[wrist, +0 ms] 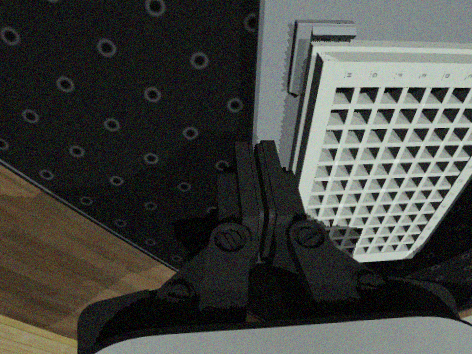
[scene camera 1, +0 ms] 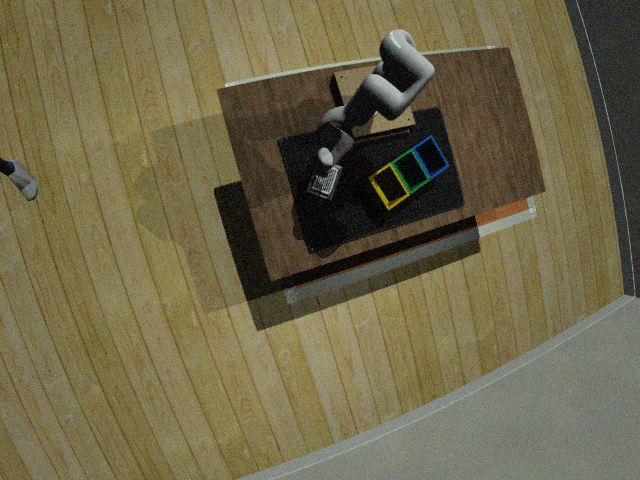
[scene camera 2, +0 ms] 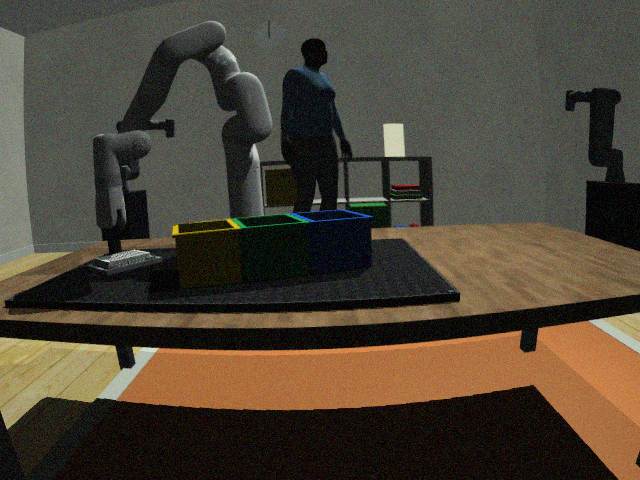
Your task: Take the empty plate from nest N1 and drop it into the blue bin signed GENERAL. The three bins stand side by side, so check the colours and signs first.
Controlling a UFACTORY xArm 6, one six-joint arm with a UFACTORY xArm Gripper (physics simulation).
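Frame: origin at the arm's base, x ahead, y left, z up, level; millimetres.
Seen in the pictures: gripper, fingertip midpoint: [wrist: 250, 166] [scene camera 1: 313, 171] [scene camera 2: 115, 254].
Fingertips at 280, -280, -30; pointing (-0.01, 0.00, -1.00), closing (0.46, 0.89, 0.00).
Note:
Pixels of each thing's top centre, then the offset from my fingertips to it, as dx, dy, dz. "spot": a spot on its surface instead. Level surfaces: height alone.
- white gridded plate, top centre: [wrist: 383, 191] [scene camera 2: 122, 255] [scene camera 1: 325, 178] +39, +50, +6
- grey nest base, top centre: [wrist: 377, 177] [scene camera 2: 122, 258] [scene camera 1: 325, 178] +39, +50, -3
- green bin, top centre: [scene camera 2: 267, 220] [scene camera 1: 410, 171] +50, +431, +79
- yellow bin, surface spot: [scene camera 2: 209, 258] spot: +180, +353, +30
- black mat, surface height: dz -20
- wooden table, surface height: dz -33
The white gridded plate [scene camera 1: 325, 180] [scene camera 2: 129, 258] [wrist: 325, 175] lies on the grey nest base [wrist: 272, 75], in its corner guides. My gripper [scene camera 2: 114, 249] [wrist: 250, 166] is shut and empty. In the wrist view its fingertips are left of the plate, over the nest's edge; their exact height is unclear. The arm hides the fingers in scene camera 1. The blue bin [scene camera 1: 439, 150] [scene camera 2: 338, 248] is at the right end of the row, the green bin [scene camera 1: 419, 186] [scene camera 2: 273, 253] in the middle, the yellow bin [scene camera 1: 399, 202] [scene camera 2: 209, 258] nearest the plate. No bin sign is readable.
The plate and bins stand on a black mat [scene camera 1: 356, 222] [scene camera 2: 413, 279] on the wooden table [scene camera 1: 496, 129] [scene camera 2: 516, 258]. A tan mounting board [scene camera 1: 348, 85] is at the arm's base. A person [scene camera 2: 310, 103] stands behind the table, by a shelf unit [scene camera 2: 425, 191].

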